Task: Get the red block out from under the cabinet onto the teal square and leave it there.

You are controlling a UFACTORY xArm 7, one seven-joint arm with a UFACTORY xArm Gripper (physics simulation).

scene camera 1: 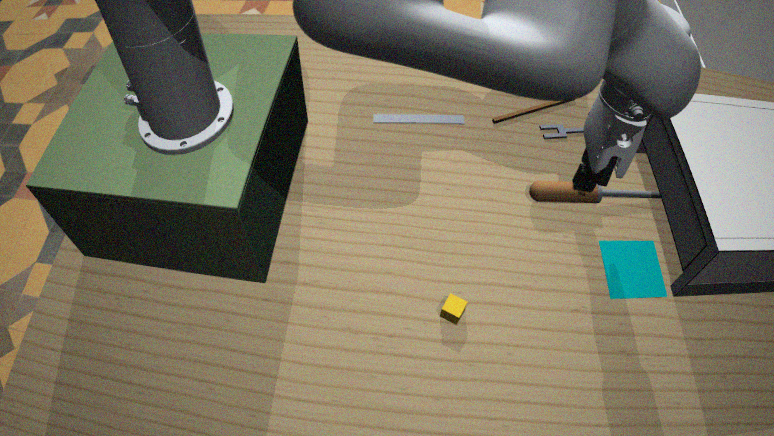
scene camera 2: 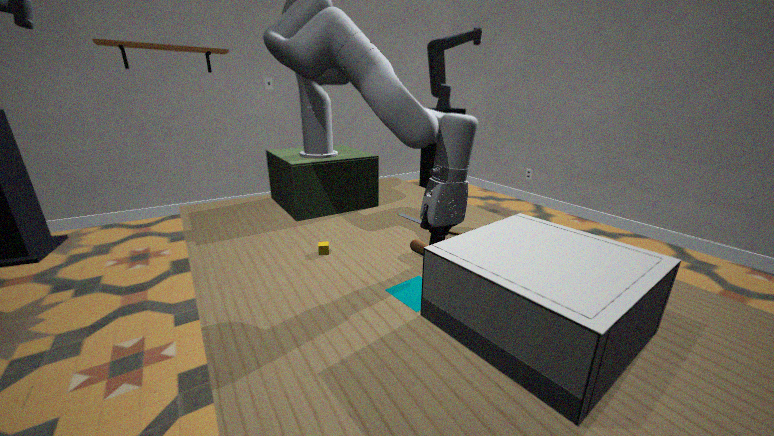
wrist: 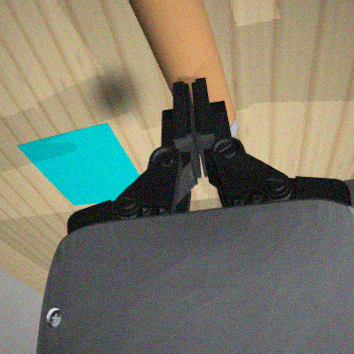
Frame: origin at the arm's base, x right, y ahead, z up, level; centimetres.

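Seen in the pictures: gripper, fingertip midpoint: [scene camera 1: 581, 187] [wrist: 193, 102]; arm's base at its link origin: [scene camera 1: 186, 117] [scene camera 2: 318, 155].
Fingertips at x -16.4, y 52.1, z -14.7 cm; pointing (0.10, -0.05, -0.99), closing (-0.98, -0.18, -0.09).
Pixels of each thing's top centre, then the offset from my fingertips to it. "*": a spot on its surface instead.
- white-topped cabinet at its top centre: [scene camera 1: 761, 165] [scene camera 2: 547, 252] dx -5.3, dy +26.2, dz +10.2 cm
- teal square at a spot on its surface: [wrist: 90, 165] [scene camera 1: 627, 263] [scene camera 2: 418, 289] * dx +8.9, dy +9.4, dz -3.3 cm
- yellow block at its top centre: [scene camera 1: 454, 305] [scene camera 2: 323, 243] dx +23.5, dy -14.3, dz -0.8 cm
- flat grey bar at its top centre: [scene camera 1: 419, 118] dx -8.2, dy -27.4, dz -3.2 cm
- thin brown stick at its top centre: [scene camera 1: 536, 107] dx -17.2, dy -8.7, dz -2.6 cm
- small forked tool at its top centre: [scene camera 1: 587, 128] dx -15.4, dy +0.8, dz -2.5 cm
The red block does not show in any view. The white-topped cabinet [scene camera 1: 747, 178] [scene camera 2: 541, 270] stands at the right in the scene views. The teal square [scene camera 1: 633, 270] [scene camera 2: 408, 292] [wrist: 90, 165] lies on the table beside its open side. A tool with a thick orange-brown handle [scene camera 1: 557, 192] [scene camera 2: 417, 245] [wrist: 182, 40] lies level, its grey rod [scene camera 1: 628, 193] reaching to the cabinet's dark edge; its far end is hidden. My gripper [scene camera 1: 584, 185] [scene camera 2: 437, 233] [wrist: 193, 102] is shut and empty, its fingertips together at the top of the handle, not around it.
A yellow block [scene camera 1: 453, 307] [scene camera 2: 323, 248] lies left of the teal square. A flat grey bar [scene camera 1: 418, 119], a thin brown stick [scene camera 1: 528, 111] and a small forked tool [scene camera 1: 560, 131] lie beyond the handle. The green base block [scene camera 1: 259, 97] [scene camera 2: 335, 184] carries the arm.
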